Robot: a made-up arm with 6 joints.
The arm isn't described. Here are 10 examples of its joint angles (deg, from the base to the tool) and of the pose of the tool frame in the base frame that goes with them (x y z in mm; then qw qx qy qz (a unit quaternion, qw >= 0)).
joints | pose
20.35 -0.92 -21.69 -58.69 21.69 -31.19 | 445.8 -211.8 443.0 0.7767 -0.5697 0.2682 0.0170
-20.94 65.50 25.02 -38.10 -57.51 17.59 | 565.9 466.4 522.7 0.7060 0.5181 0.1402 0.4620
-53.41 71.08 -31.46 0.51 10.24 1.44 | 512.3 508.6 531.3 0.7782 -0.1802 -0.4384 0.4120
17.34 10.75 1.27 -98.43 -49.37 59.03 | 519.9 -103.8 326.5 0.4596 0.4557 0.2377 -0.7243
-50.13 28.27 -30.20 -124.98 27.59 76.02 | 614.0 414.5 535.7 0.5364 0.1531 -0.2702 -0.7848
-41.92 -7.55 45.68 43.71 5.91 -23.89 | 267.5 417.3 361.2 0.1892 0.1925 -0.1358 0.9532
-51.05 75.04 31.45 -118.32 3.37 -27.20 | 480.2 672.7 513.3 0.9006 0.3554 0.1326 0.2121
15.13 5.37 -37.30 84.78 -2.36 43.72 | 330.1 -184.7 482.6 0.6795 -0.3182 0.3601 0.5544
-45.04 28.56 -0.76 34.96 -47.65 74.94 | 392.7 413.8 364.3 0.7737 -0.2458 0.3888 0.4357
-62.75 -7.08 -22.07 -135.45 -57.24 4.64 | 552.0 517.9 424.2 0.9881 0.1510 0.0047 -0.0277
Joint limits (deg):
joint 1: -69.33..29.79
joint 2: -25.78..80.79
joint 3: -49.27..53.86
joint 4: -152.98..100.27
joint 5: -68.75..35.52
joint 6: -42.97..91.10
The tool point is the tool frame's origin. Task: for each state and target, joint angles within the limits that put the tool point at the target. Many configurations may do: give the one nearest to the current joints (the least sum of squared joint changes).
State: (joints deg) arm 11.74 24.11 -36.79 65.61 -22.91 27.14
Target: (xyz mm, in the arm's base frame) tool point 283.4 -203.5 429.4
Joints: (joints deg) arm 23.16 10.79 -31.84 64.24 -25.14 38.10
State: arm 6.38 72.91 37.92 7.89 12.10 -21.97
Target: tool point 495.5 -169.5 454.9
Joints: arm 29.79 53.31 0.49 -2.99 4.13 -20.87
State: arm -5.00 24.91 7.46 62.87 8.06 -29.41
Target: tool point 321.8 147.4 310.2
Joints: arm -1.25 -3.16 33.02 73.09 -34.99 -29.69
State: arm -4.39 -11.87 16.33 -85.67 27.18 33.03
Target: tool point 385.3 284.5 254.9
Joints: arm -23.58 -17.39 44.48 -106.47 0.02 51.40
